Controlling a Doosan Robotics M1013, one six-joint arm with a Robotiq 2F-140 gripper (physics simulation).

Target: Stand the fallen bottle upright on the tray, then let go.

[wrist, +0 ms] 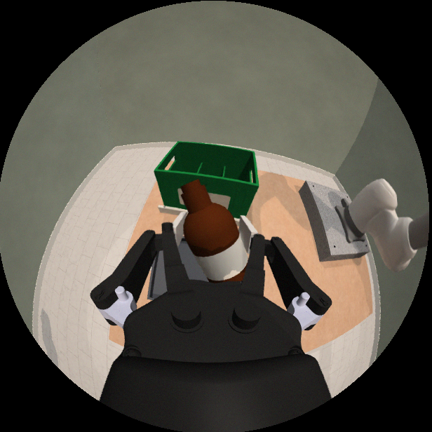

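The brown bottle (pixel 212 227) with a white label is between the fingers, in the middle of the wrist view. Its neck points away from the gripper's body, toward the crate and a little to the left. My gripper (pixel 212 222) is shut on the bottle, with one pale fingertip pad on each side of its body. The bottle's base is partly hidden behind the gripper's body. The grey tray (pixel 194 265) shows in part below and behind the bottle and the left finger. The bottle is held above the tray, and the rest of the tray is hidden.
A green crate (pixel 172 186) with dividers stands beyond the bottle, and the neck overlaps its front wall in view. A pale strip (pixel 171 210) lies in front of it. At the right is a grey block (pixel 325 225) with a white robot arm (pixel 375 202) on it.
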